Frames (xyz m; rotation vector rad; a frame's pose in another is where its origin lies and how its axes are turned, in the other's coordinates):
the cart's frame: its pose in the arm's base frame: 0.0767 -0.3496 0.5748 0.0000 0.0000 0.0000
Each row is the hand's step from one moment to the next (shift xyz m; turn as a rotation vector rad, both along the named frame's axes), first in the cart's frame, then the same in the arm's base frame.
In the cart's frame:
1: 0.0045 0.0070 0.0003 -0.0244 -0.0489 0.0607
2: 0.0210 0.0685 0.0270 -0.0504 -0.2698 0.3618
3: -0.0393 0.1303 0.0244 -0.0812 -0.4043 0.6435
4: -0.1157 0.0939 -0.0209 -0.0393 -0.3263 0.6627
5: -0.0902 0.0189 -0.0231 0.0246 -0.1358 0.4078
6: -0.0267 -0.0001 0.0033 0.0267 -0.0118 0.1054
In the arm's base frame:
1: 0.0045 0.0070 0.0003 -0.0244 -0.0489 0.0607
2: 0.0210 0.0685 0.0270 -0.0504 -0.2698 0.3618
3: -0.0393 0.1303 0.0244 -0.0812 -0.4043 0.6435
4: -0.1157 0.0939 -0.0209 -0.0393 -0.3263 0.6627
5: -0.0902 0.0189 -0.0231 0.0246 -0.1358 0.4078
6: -0.0267 -0.0001 0.0033 0.0267 -0.0118 0.1054

